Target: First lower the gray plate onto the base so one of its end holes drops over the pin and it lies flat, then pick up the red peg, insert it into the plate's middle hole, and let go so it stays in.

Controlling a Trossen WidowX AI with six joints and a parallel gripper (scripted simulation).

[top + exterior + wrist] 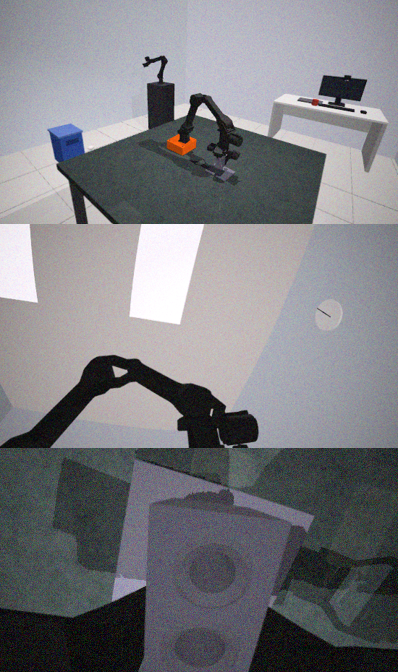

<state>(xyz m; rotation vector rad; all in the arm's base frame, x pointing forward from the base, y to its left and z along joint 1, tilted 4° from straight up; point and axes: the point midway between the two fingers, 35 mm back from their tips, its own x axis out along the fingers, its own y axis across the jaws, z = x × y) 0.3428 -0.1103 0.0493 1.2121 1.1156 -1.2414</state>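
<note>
The base is 2 cm to the left of my gripper tip and 5 cm below it. Round my gripper tip: gray plate: 3 cm above; red peg: 10 cm behind, 21 cm to the left, 2 cm below.
</note>
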